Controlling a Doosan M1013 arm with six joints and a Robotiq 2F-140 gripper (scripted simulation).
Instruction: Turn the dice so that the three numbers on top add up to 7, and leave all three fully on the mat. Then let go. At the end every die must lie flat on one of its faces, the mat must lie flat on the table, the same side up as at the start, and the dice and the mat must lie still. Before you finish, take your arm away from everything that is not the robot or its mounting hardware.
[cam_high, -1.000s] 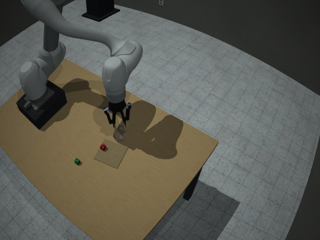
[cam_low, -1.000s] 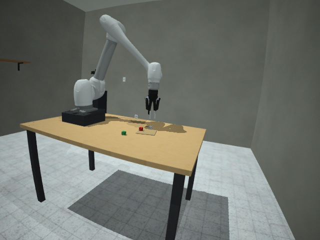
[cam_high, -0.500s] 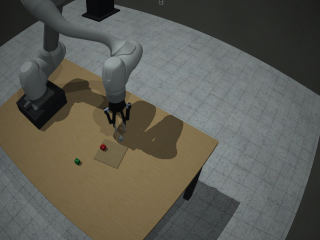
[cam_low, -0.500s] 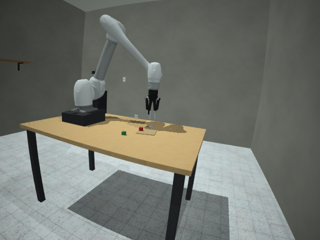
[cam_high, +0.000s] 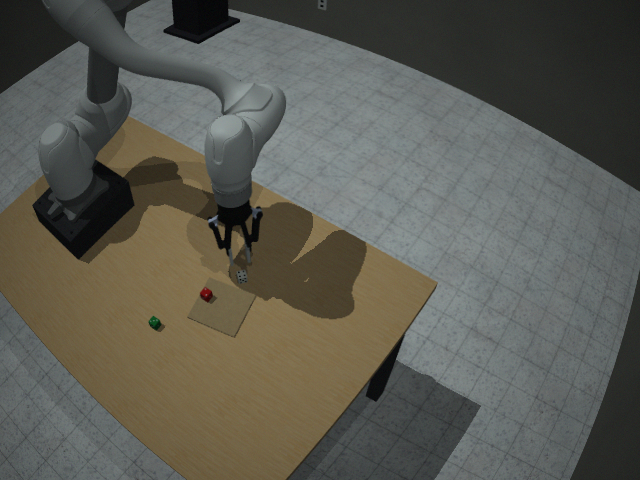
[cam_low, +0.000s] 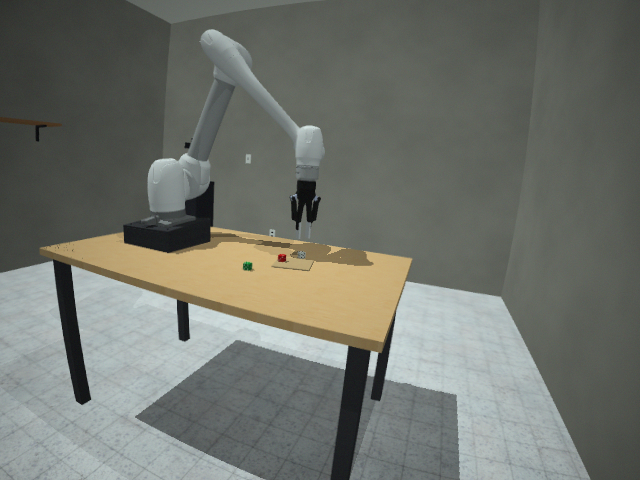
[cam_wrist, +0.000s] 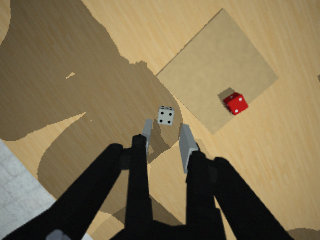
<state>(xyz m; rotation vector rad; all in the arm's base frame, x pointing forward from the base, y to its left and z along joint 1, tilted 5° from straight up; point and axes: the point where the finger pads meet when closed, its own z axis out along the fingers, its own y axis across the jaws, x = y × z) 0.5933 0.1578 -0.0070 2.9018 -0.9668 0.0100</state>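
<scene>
Now: hand 100 mm above the white die. Round my hand: red die: 30 mm behind, 110 mm to the right, 100 mm below; then tan mat: 10 mm ahead, 100 mm to the right, 110 mm below; then green die: 80 mm behind, 270 mm to the right, 100 mm below.
</scene>
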